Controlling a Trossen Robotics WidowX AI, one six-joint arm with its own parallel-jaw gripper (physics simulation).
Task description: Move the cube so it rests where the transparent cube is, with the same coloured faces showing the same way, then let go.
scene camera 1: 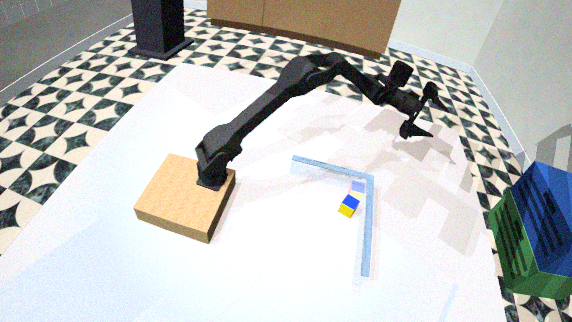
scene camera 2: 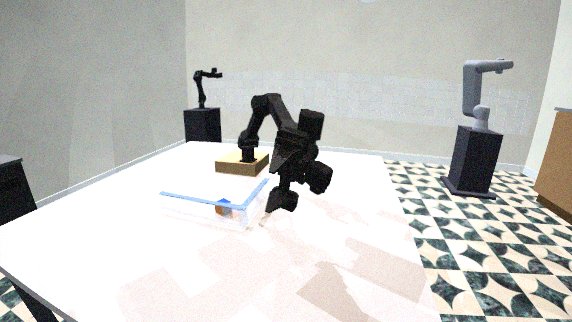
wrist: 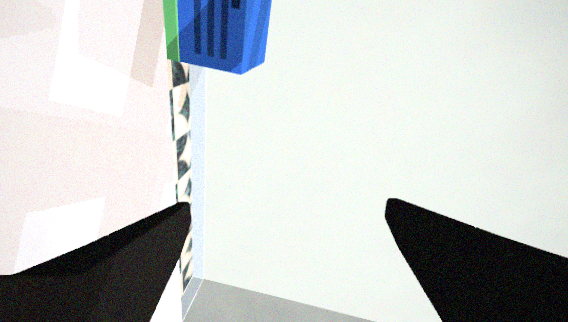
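Pixels of known places: gripper, fingertip midpoint: (scene camera 1: 441, 124) (scene camera 2: 268, 193) (wrist: 289, 208); arm's base, origin of the base link: (scene camera 1: 212, 179) (scene camera 2: 248, 160).
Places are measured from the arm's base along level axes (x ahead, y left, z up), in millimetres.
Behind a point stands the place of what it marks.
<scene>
The solid cube (scene camera 1: 349, 205) (scene camera 2: 222, 207) rests on the table inside the corner of a low clear wall with a blue top edge. Its top is blue; a yellow side shows in scene camera 1 and an orange side in scene camera 2. The transparent cube (scene camera 1: 357, 187) @[z -17, x 366, y 147 mm], with a pale blue top, stands close beside it, nearer the wall's corner; in scene camera 2 I cannot make it out clearly. My gripper (scene camera 1: 439, 122) @[z 153, x 564, y 338 mm] (scene camera 2: 270, 192) @[z 153, x 564, y 338 mm] (wrist: 289, 208) @[z 153, x 564, y 338 mm] is open and empty, raised above the table beyond the wall's corner, away from the cube. Neither cube shows in the wrist view.
The L-shaped wall (scene camera 1: 368, 230) @[z 3, x 411, y -2 mm] (scene camera 2: 200, 201) @[z 3, x 415, y 46 mm] borders the cubes on two sides. The arm stands on a wooden block (scene camera 1: 175, 200) @[z -2, x -52, y -99 mm] (scene camera 2: 235, 167) @[z -22, x 51, y -39 mm]. A blue crate (scene camera 1: 550, 215) (wrist: 215, 30) and a green crate (scene camera 1: 515, 250) are past the table's edge.
</scene>
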